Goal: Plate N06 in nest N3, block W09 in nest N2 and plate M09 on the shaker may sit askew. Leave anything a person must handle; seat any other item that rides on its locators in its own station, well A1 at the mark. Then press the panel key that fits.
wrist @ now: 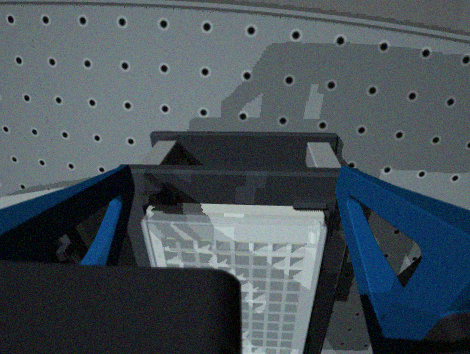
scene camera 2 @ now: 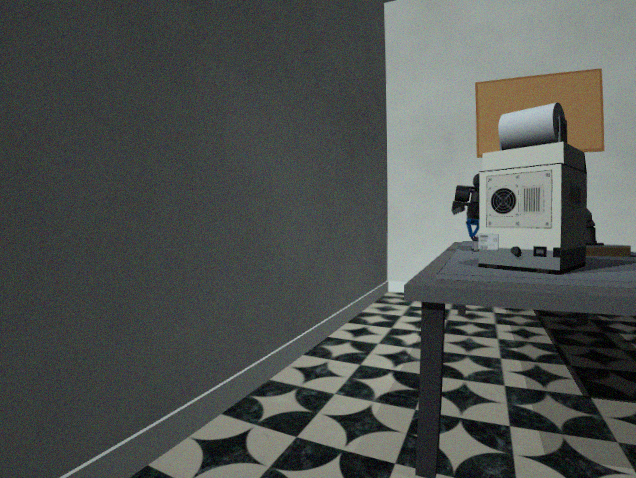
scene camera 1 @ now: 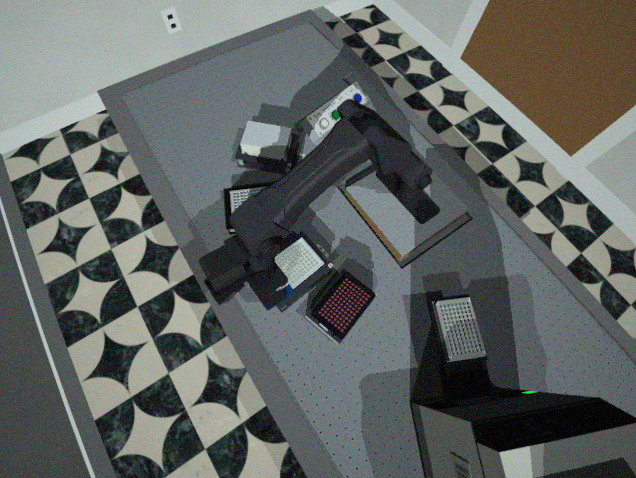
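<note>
My gripper (wrist: pixel 235 177) (scene camera 2: pixel 473 235) is open, its blue fingers at either side of a white gridded plate or block (wrist: pixel 267 295) (scene camera 1: pixel 299 261) in a dark station (wrist: pixel 240 187). Nothing is seen gripped; finger height and contact are unclear. In scene camera 1 one blue finger (scene camera 1: pixel 287 290) shows at this item's lower left edge. A plate with red wells (scene camera 1: pixel 343 305) lies on a neighbouring base. Another gridded plate (scene camera 1: pixel 239 198) is partly hidden under the arm. The key panel (scene camera 1: pixel 314 134) shows white (scene camera 1: pixel 323 123), green (scene camera 1: pixel 336 114) and blue (scene camera 1: pixel 357 97) keys. Labels are unreadable.
A white-topped block (scene camera 1: pixel 264 137) stands near the panel. A light gridded plate (scene camera 1: pixel 460 328) sits at the dark instrument (scene camera 1: pixel 443 426), lower right. A brown-edged frame (scene camera 1: pixel 371 223) lies under the forearm. The large white instrument (scene camera 2: pixel 519 205) hides most of the arm in scene camera 2.
</note>
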